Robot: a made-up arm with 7 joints.
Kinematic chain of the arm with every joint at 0, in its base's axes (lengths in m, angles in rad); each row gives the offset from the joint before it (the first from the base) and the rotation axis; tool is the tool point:
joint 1: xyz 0 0 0.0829 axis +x
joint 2: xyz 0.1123 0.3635 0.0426 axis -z
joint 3: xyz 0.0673 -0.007 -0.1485 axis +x
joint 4: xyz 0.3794 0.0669 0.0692 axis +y
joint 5: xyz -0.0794 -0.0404 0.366 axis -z
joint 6: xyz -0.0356 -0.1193 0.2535 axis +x
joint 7: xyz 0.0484 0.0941 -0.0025 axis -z
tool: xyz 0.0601 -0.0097 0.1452
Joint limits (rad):
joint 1: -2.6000..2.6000
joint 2: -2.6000..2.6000
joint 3: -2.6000..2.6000
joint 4: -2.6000..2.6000
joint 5: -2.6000..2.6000
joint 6: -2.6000..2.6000
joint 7: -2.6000..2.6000
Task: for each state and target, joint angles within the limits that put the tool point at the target. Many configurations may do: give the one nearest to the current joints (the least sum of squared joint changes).
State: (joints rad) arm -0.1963 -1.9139 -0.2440 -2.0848 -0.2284 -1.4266 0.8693
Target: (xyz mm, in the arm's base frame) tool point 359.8 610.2 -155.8
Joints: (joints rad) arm 0.3210 -1.8448 -0.8620 -2.3970 -0.1996 -1.3769 0.9322
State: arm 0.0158 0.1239 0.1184 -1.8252 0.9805 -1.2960 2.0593
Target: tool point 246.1 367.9 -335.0
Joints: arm 0.2068 0.0188 -0.3510 -2.3787 0.9529 -1.7796 2.1487
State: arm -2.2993 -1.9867 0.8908 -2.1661 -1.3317 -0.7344 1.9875
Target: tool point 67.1 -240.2 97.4
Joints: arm -2.1281 -2.0254 0.9267 -1.8143 -1.3392 -0.7617 1.9720
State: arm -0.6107 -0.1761 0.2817 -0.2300 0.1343 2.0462 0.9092
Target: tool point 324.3 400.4 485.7
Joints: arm -0.4958 -0.0844 -0.0488 -0.2711 0.2010 1.8689 0.8886
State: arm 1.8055 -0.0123 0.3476 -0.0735 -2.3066 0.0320 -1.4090
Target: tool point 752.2 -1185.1 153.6
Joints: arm 2.5157 -0.6029 -0.1157 0.6486 -2.2854 0.4739 -1.4069
